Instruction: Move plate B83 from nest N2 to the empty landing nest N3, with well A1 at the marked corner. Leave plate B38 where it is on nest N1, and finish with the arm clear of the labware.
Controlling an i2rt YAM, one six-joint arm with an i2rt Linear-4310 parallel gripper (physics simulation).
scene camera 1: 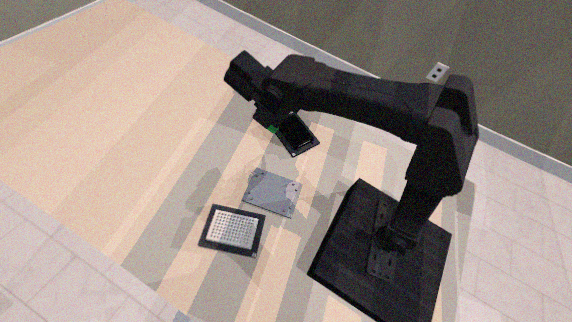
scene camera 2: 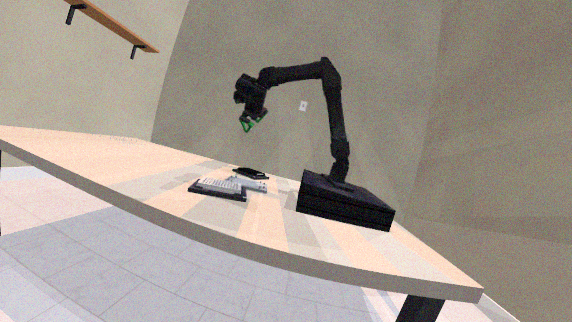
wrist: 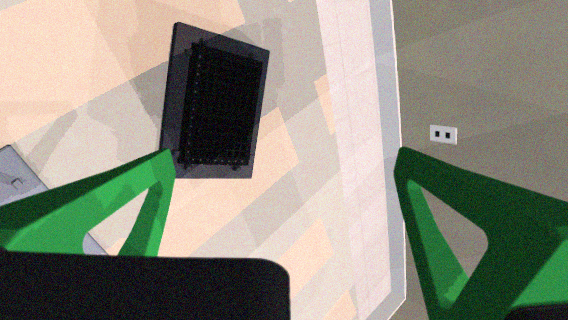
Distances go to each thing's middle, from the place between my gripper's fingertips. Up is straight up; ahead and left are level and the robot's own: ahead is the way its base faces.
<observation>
Right now the grey nest plate [scene camera 1: 277, 194] is 5 cm behind my hand, 16 cm to the left of it and 23 cm below it.
</observation>
